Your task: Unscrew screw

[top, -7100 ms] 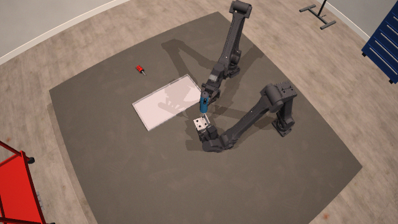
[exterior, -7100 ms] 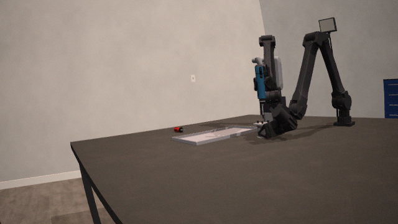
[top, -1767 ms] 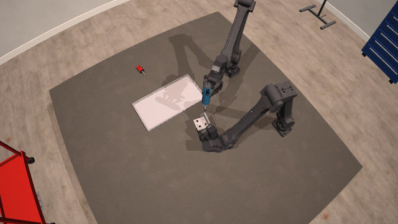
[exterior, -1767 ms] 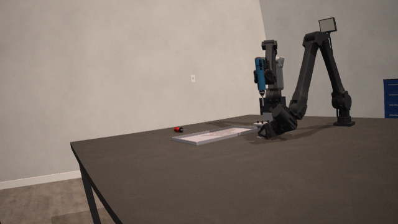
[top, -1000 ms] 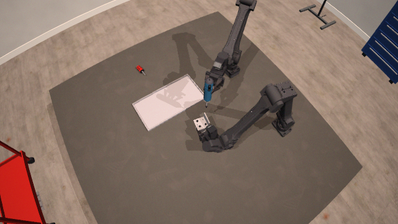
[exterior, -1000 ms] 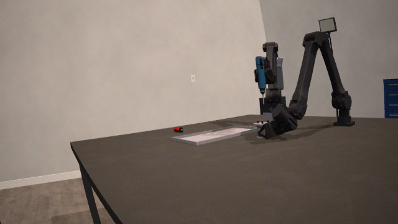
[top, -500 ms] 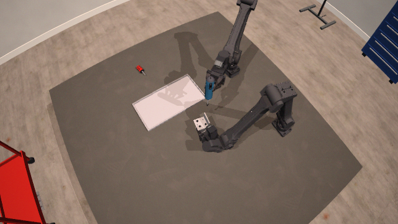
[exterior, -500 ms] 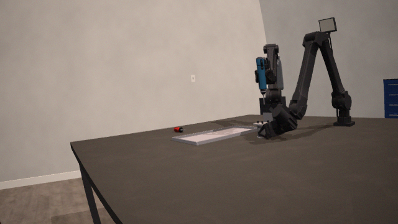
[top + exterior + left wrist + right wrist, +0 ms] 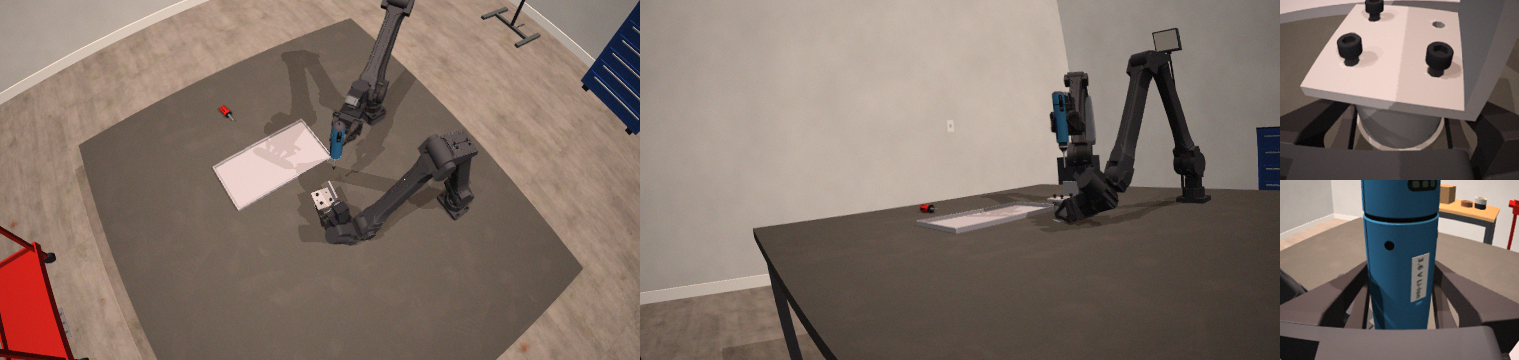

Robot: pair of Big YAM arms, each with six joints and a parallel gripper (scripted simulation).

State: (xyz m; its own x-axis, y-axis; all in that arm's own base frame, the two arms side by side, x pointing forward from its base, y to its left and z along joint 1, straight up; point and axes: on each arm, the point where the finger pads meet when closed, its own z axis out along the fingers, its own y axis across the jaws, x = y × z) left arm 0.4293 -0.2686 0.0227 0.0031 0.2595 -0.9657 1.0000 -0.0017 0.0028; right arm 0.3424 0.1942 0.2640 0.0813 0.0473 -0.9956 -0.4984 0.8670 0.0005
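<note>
My left hand is 5 cm below the white bracket plate. Also, from my left hand: red tool 9 cm ahead, 58 cm to the right, 1 cm below; then flat white tray 6 cm ahead, 26 cm to the right, 2 cm below.
</note>
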